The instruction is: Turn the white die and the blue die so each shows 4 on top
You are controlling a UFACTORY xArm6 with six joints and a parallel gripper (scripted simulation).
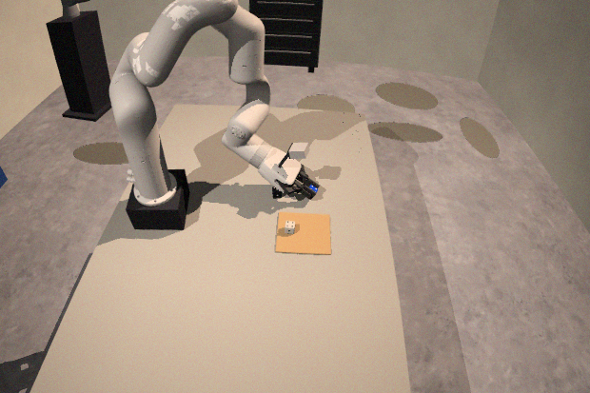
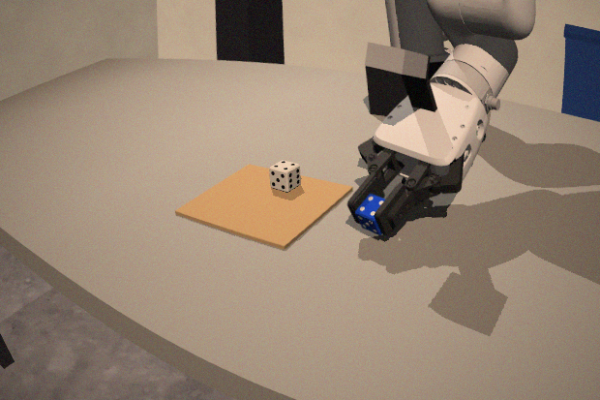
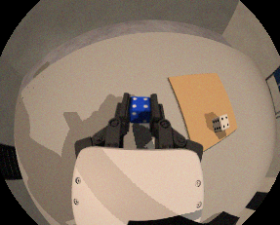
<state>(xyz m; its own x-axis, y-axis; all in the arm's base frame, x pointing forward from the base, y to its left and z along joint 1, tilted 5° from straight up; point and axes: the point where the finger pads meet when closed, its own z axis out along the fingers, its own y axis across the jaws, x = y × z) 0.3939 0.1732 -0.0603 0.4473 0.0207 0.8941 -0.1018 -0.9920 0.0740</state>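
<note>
The blue die lies 1 cm ahead of my hand and 1 cm below it. From my hand the other things lie so: white die (2 cm behind, 14 cm to the right, 2 cm below); orange mat (1 cm ahead, 14 cm to the right, 3 cm below); black die (9 cm behind, 2 cm to the right, 2 cm below).
</note>
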